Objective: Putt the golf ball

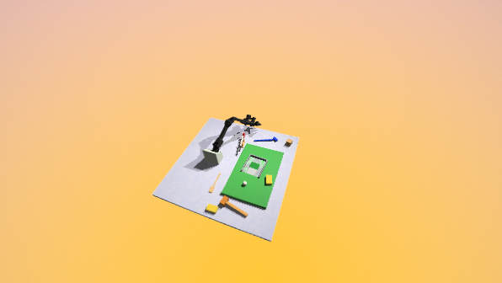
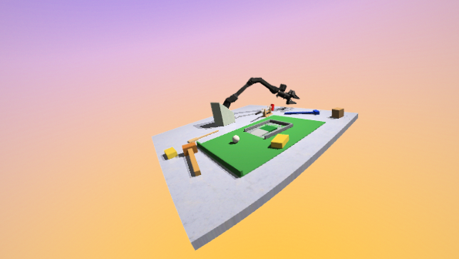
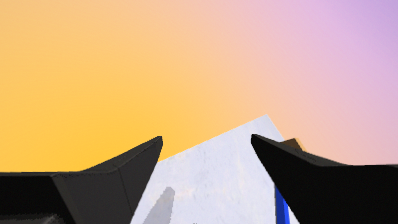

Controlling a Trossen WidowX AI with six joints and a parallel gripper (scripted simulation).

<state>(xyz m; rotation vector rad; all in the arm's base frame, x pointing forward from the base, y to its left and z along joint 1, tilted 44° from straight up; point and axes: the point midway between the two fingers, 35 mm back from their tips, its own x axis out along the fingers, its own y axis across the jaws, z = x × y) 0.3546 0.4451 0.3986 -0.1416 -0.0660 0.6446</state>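
The blue stick lies 200 mm to the right of my gripper tip, 130 mm ahead of it and 50 mm below it. Round my gripper tip: brown cube: 410 mm ahead, 200 mm to the right, 40 mm below; red putter: 340 mm to the right, 150 mm behind, 10 mm below; wooden stand: 320 mm to the right, 150 mm behind, 30 mm below.
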